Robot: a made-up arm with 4 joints. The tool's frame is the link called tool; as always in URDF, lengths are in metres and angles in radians.
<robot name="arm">
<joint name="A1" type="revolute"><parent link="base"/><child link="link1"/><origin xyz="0.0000 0.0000 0.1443"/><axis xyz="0 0 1"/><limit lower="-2.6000" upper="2.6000"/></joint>
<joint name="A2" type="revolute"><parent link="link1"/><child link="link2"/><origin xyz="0.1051 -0.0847 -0.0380"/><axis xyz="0 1 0"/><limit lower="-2.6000" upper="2.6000"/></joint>
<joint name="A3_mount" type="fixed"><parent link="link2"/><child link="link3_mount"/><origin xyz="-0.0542 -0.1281 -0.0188"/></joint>
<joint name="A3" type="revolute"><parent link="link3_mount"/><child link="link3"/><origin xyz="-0.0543 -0.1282 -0.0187"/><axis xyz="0 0 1"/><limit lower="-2.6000" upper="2.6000"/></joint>
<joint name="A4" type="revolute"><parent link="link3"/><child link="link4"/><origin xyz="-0.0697 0.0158 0.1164"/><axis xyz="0 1 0"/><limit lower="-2.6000" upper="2.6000"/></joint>
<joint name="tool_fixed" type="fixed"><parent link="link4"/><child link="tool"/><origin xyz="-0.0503 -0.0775 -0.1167"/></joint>
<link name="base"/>
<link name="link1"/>
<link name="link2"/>
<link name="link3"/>
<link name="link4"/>
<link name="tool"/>
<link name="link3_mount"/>
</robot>
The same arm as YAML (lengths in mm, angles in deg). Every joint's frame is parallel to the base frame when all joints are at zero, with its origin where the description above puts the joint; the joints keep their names.
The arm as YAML. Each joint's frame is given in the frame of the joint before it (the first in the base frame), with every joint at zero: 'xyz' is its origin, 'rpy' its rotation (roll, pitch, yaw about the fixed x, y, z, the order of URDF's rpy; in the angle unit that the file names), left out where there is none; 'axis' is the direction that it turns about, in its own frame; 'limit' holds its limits. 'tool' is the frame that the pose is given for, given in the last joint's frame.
units:
  length: mm
  angle: deg
joints:
  - name: A1
    type: revolute
    origin:
      xyz: [0.0, 0.0, 144.3]
    axis: "+z"
    limit:
      lower: -148.97
      upper: 148.97
  - name: A2
    type: revolute
    origin:
      xyz: [105.1, -84.7, -38.0]
    axis: "+y"
    limit:
      lower: -148.97
      upper: 148.97
  - name: A3
    type: revolute
    origin:
      xyz: [-108.5, -256.3, -37.5]
    axis: "+z"
    limit:
      lower: -148.97
      upper: 148.97
  - name: A4
    type: revolute
    origin:
      xyz: [-69.7, 15.8, 116.4]
    axis: "+y"
    limit:
      lower: -148.97
      upper: 148.97
tool:
  origin:
    xyz: [-50.3, -77.5, -116.7]

